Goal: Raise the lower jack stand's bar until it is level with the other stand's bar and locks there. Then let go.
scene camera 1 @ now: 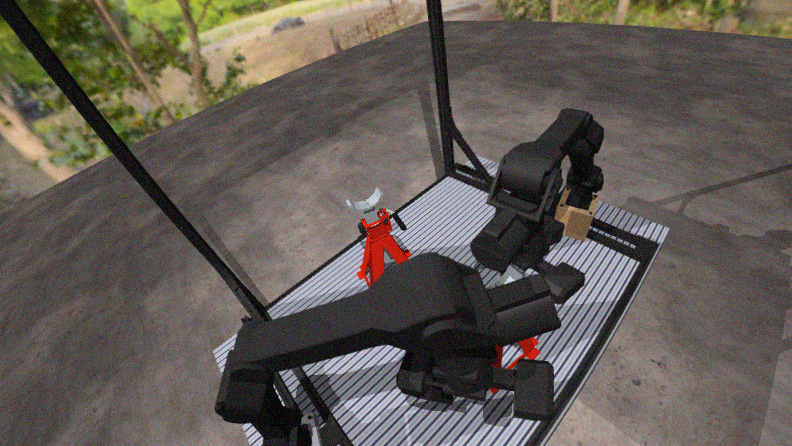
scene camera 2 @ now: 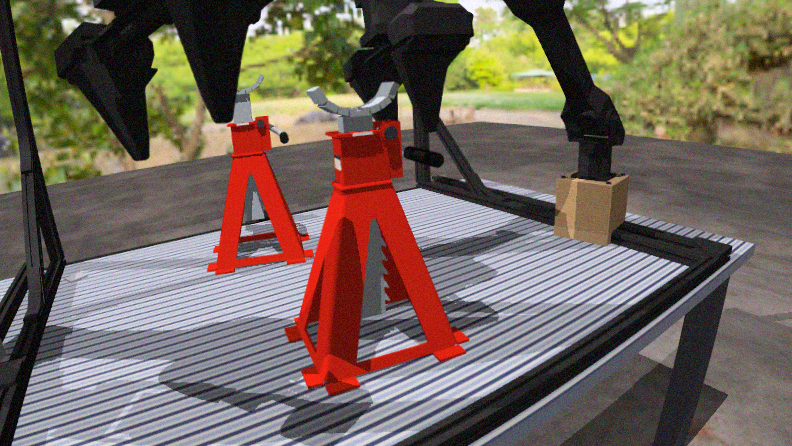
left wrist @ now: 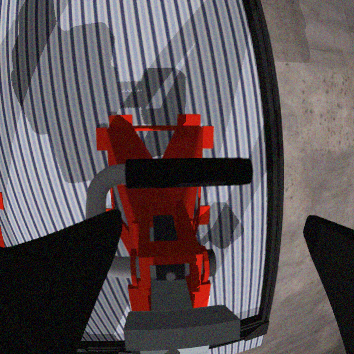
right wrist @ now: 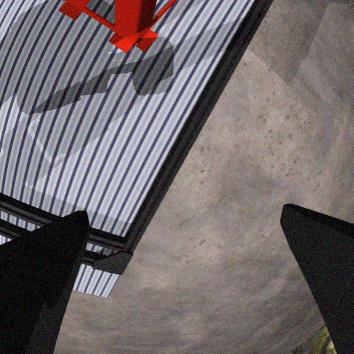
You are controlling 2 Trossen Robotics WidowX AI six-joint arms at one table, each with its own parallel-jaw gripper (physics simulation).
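The near jack stand is red and upright. Its grey bar rises a short way above the collar, under a curved saddle. Its lever has a black grip. The far stand shows more grey bar above its collar. My left gripper is open and empty above the near stand, with the lever's grip ahead of its fingers. My right gripper is open and empty, left of the near stand in scene camera 2.
A wooden block stands at the right by a black rail frame. A black post rises at the back of the striped table. My right arm partly hides the near stand in scene camera 1.
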